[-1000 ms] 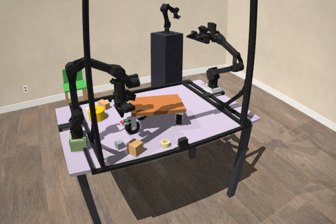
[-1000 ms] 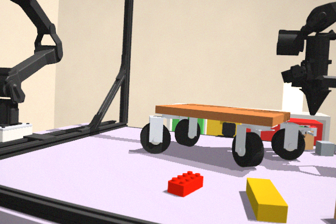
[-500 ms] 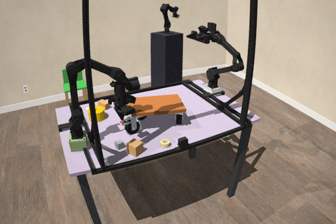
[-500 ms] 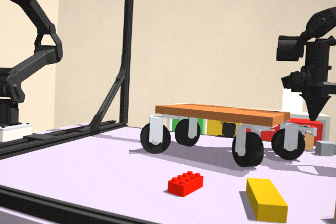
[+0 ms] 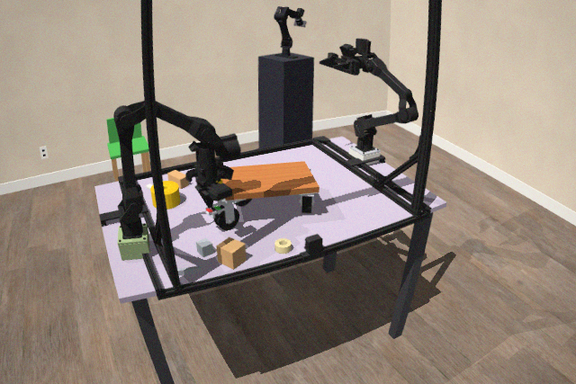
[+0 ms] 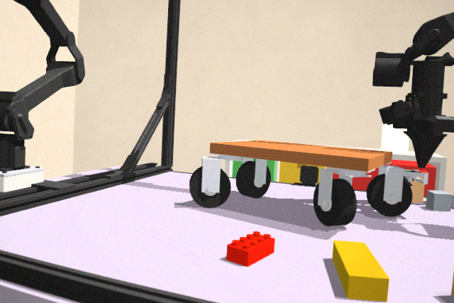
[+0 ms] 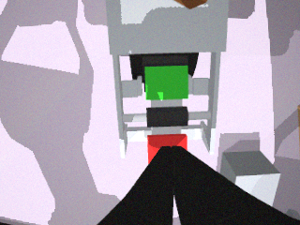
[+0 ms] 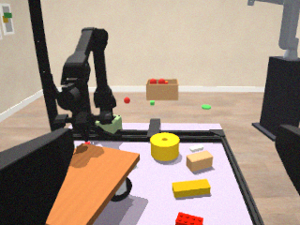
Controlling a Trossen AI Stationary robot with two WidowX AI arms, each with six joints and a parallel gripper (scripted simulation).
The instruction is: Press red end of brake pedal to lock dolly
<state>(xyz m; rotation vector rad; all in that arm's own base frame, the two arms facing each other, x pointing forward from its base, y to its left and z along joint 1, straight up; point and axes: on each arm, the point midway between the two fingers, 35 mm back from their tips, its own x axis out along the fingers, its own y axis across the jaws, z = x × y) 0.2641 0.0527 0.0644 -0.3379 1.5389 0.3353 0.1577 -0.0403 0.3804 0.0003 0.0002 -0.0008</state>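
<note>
Right now the brake pedal is 10 mm to the right of my left hand and 50 mm below it. Also, from my left hand: cardboard box: 160 mm behind, 40 mm to the left, 100 mm below; yellow cylinder: 280 mm ahead, 30 mm to the left, 100 mm below; grey cube: 80 mm behind, 80 mm to the left, 110 mm below.
</note>
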